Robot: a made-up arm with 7 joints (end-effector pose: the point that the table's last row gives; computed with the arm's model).
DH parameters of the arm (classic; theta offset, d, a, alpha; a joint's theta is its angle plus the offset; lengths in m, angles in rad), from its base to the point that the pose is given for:
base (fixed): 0 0 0 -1.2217
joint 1: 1.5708 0 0 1.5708
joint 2: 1.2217 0 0 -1.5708
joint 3: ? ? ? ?
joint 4: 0 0 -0.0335 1.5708
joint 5: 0 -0.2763 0 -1.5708
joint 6: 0 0 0 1.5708
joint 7: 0 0 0 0
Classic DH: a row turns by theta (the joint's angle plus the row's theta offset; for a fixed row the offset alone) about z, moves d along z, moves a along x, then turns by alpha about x.
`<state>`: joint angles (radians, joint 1 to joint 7).
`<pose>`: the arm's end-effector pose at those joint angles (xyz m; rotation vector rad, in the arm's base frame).
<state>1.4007 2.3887 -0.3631 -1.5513 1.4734 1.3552 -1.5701</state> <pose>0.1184 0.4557 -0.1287 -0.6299 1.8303 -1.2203</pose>
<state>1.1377 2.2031 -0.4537 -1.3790 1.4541 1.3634 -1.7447</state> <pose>0.1053 0.5004 -0.0848 -0.5763 1.6332 -1.1963</pose>
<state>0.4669 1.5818 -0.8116 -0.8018 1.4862 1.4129 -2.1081</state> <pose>-0.0171 0.5638 -0.1773 -0.7187 1.0651 -1.1178</pose>
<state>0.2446 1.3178 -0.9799 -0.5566 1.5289 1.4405 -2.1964</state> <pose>-0.0224 0.5394 -0.2793 -0.8389 0.9133 -1.1342</pose>
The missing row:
joint 3: -1.5708 -0.3354 0.0377 -1.5708
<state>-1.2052 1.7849 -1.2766 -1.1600 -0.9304 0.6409 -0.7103</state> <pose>0.3346 0.4244 0.1099 2.4740 1.1024 -1.3850</pose>
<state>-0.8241 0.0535 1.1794 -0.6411 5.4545 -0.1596 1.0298</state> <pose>0.4855 0.1108 -0.3404 -0.3090 -1.4474 1.0975</pose>
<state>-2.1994 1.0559 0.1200 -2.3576 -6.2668 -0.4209 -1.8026</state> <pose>-0.0654 0.0302 0.2955 -1.2648 0.4017 -1.2495</pose>
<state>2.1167 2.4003 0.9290 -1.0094 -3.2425 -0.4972 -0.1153</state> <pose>0.2770 0.4558 -0.2023 0.4894 -1.1260 0.9612</pose>
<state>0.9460 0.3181 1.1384 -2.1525 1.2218 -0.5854 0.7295</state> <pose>-0.1077 0.3158 -0.1255 0.0122 -2.6399 0.8183</pose>
